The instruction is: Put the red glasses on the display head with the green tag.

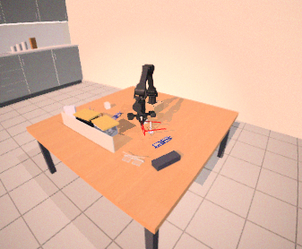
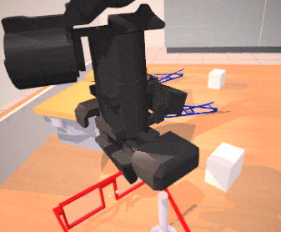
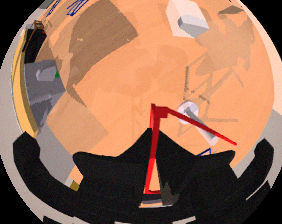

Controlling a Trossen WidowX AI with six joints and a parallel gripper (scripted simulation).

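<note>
Now: the thin white post 5 cm behind my gripper tip, 4 cm below it and 3 cm to the left of it. Also, from my gripper tip: long white panel (30 cm ahead, 27 cm to the right, 1 cm below); grey display head (17 cm to the right, 15 cm ahead, 1 cm below); dark case (32 cm to the left, 12 cm ahead, 4 cm below).
</note>
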